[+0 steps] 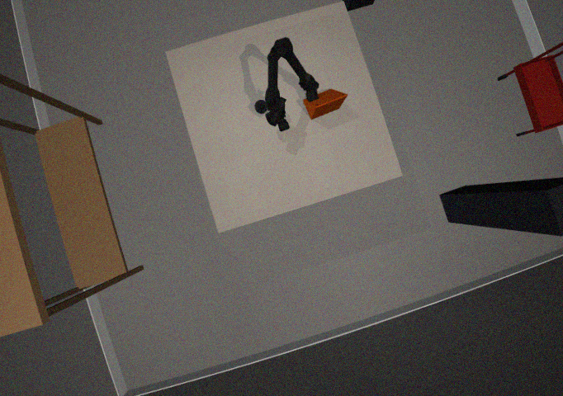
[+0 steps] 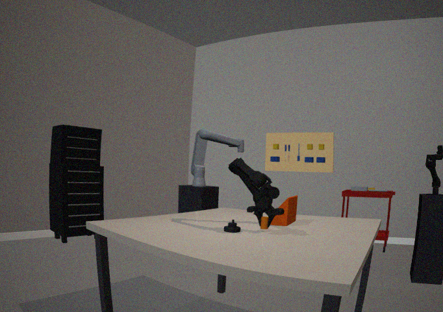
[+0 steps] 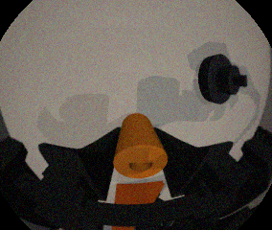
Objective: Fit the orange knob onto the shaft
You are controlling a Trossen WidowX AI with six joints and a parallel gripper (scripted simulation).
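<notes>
Now: the dark round pedestal 140 mm to the right of my gripper tip and 80 mm ahead of it. The rest, counted from my gripper tip: orange knob: 20 mm above.
</notes>
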